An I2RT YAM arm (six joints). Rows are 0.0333 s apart.
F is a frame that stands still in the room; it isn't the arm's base.
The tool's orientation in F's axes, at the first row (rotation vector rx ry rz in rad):
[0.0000, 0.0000, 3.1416]
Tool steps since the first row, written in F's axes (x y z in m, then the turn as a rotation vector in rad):
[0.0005, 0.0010, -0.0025, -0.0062, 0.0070, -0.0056]
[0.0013, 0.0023, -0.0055, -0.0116, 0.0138, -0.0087]
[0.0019, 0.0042, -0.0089, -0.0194, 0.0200, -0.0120]
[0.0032, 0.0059, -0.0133, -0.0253, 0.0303, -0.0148]
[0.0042, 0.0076, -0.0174, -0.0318, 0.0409, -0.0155]
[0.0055, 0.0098, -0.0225, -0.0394, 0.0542, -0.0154]
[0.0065, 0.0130, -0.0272, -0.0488, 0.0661, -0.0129]
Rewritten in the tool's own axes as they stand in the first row. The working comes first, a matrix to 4 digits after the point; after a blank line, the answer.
The tool's axes in the first row as the columns of a matrix, in F's axes (used below as rounded here):
[-1.0000, 0.0000, 0.0000]
[0.0000, -1.0000, 0.0000]
[0.0000, 0.0000, 1.0000]

[-0.0005, -0.0010, -0.0025, 0.0062, -0.0070, -0.0056]
[-0.0013, -0.0023, -0.0055, 0.0116, -0.0138, -0.0087]
[-0.0019, -0.0042, -0.0089, 0.0194, -0.0200, -0.0120]
[-0.0032, -0.0059, -0.0133, 0.0253, -0.0303, -0.0148]
[-0.0042, -0.0076, -0.0174, 0.0318, -0.0409, -0.0155]
[-0.0055, -0.0098, -0.0225, 0.0394, -0.0542, -0.0154]
[-0.0065, -0.0130, -0.0272, 0.0488, -0.0661, -0.0129]

